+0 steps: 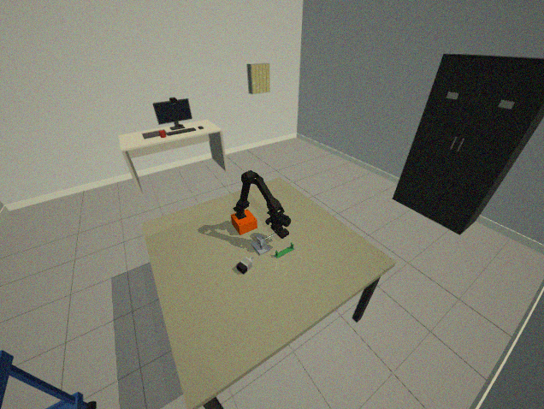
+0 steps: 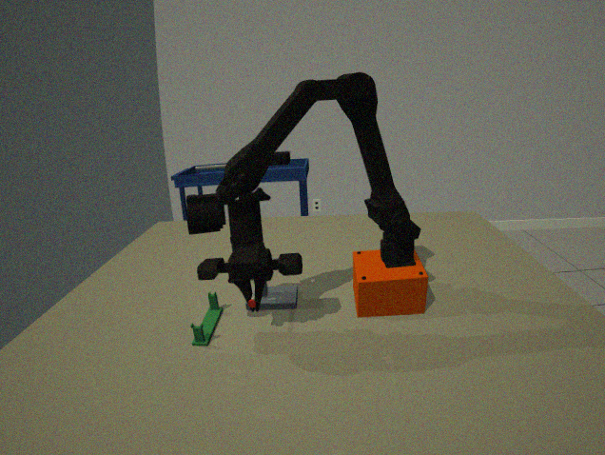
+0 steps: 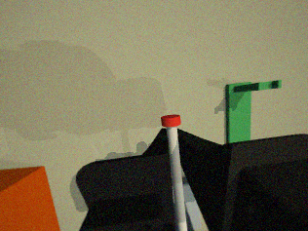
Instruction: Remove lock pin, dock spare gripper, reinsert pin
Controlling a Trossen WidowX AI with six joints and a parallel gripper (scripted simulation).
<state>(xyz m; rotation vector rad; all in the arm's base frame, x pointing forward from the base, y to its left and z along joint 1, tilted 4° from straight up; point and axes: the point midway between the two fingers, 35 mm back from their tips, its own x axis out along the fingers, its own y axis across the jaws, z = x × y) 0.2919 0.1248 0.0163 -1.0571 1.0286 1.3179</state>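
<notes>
My gripper tip is now 11 cm short of the green cradle, 3 cm to the left of it and 3 cm above it. Round my gripper tip: socket 1 cm behind, 13 cm to the right; then spare gripper 7 cm ahead, 29 cm to the right, 3 cm below.
</notes>
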